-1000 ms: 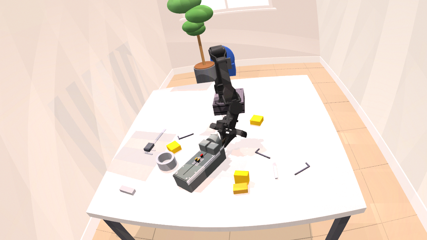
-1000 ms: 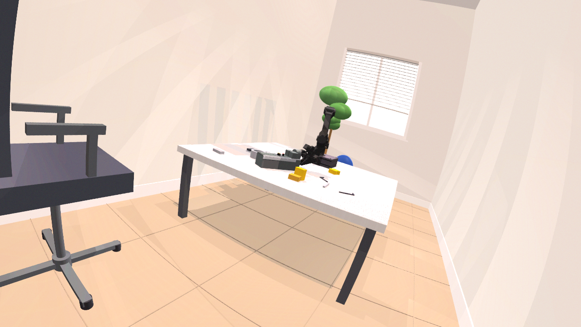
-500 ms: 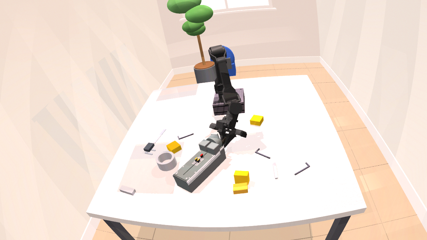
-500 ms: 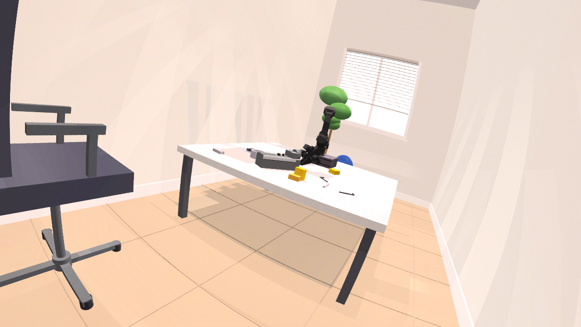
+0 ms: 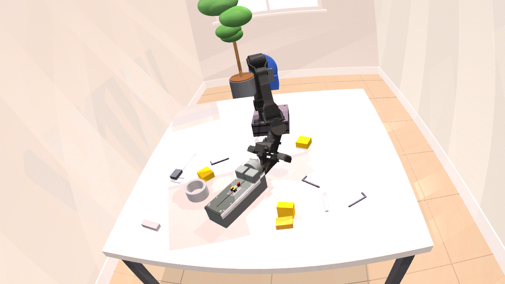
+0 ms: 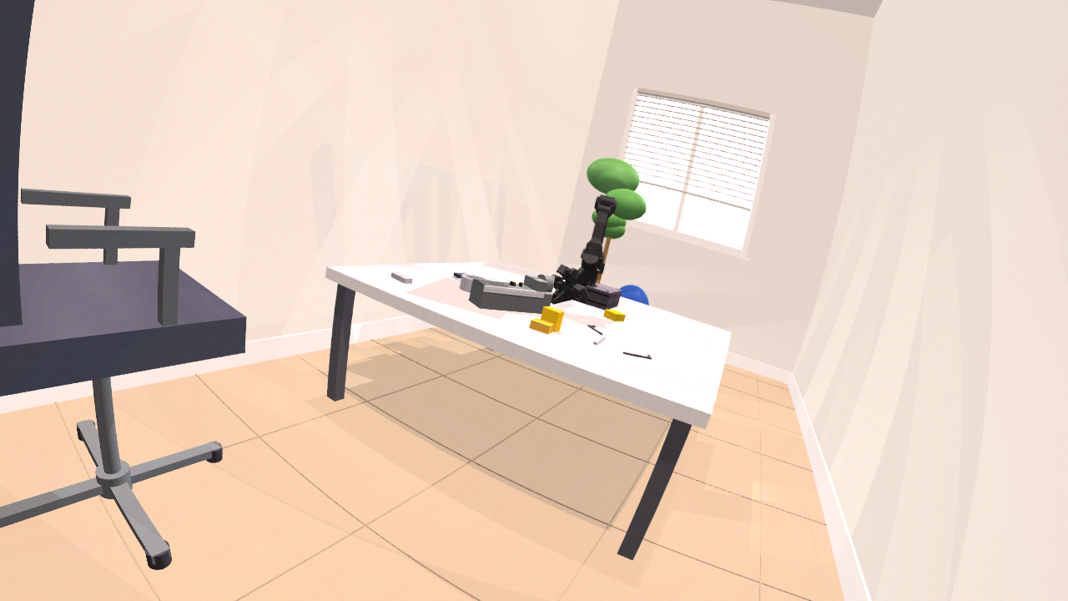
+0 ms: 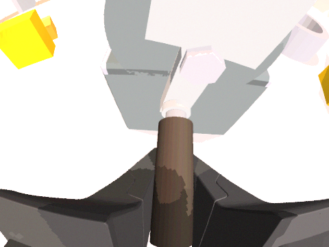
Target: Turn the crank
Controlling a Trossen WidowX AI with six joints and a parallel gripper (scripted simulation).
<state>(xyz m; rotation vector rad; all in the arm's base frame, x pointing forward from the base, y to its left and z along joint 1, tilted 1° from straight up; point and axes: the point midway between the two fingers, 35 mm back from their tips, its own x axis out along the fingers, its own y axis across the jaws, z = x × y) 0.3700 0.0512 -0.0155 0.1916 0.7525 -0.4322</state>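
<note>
The red pointer is 12 cm ahead of my gripper tip, 7 cm to the right of it and 5 cm above it. Also, from my gripper tip: brown crank handle 2 cm behind, 1 cm to the left, 3 cm above.
</note>
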